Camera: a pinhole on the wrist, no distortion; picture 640 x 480 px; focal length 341.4 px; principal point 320.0 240.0 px. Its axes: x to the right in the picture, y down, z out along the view. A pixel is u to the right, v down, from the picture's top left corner.
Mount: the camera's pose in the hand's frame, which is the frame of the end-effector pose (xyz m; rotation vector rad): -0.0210 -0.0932 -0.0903 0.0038 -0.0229 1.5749
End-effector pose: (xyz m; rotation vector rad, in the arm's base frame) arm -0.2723 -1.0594 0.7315 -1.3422 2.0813 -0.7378
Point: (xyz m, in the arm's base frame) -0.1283 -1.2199 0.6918
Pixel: 289.9 59.5
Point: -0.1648 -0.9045 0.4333
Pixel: 611.1 347.3
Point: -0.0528 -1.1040 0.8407
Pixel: 64.9 297.0
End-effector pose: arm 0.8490 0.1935 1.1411 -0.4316 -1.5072 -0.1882
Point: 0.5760 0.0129 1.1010
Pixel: 116.2 314.8
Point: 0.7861 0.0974 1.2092
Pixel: 235.3 20.4
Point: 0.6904 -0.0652 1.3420
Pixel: outside the picture
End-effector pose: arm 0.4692 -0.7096 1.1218 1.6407 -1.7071 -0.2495
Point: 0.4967 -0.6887 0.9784
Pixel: 302.7 335.0
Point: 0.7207 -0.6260 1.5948
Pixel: behind the camera
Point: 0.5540 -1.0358 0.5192
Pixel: 96.1 173.5
